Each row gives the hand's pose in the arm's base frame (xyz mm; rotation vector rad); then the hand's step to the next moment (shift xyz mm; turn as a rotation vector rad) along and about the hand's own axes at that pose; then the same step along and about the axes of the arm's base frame.
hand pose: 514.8 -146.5 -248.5 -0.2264 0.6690 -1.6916
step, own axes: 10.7 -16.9 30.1 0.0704 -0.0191 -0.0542
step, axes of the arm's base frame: -1.7 -17.8 31.4 -0.0597 -0.0485 -0.0484
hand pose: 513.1 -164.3 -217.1 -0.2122 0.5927 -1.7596
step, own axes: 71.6 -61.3 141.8 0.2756 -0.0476 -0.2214
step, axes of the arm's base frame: -9.5 -97.1 139.5 -0.2147 -0.1916 -0.2108
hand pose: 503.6 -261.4 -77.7 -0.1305 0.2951 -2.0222
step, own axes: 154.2 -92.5 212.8 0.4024 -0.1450 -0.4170
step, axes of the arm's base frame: -103.0 -129.8 224.0 -0.3993 -0.2333 -0.3781
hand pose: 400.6 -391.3 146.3 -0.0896 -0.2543 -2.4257
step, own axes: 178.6 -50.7 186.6 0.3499 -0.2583 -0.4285
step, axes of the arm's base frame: -169.4 -37.0 198.0 -0.4327 -0.1179 -0.4143
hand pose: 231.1 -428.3 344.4 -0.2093 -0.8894 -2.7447
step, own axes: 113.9 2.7 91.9 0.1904 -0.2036 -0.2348
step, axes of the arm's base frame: -103.0 30.7 99.4 -0.2530 -0.0158 -0.2618
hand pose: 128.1 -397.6 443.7 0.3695 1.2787 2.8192
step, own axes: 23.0 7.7 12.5 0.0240 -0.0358 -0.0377
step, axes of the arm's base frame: -19.0 6.9 18.4 -0.0345 -0.0013 -0.0457
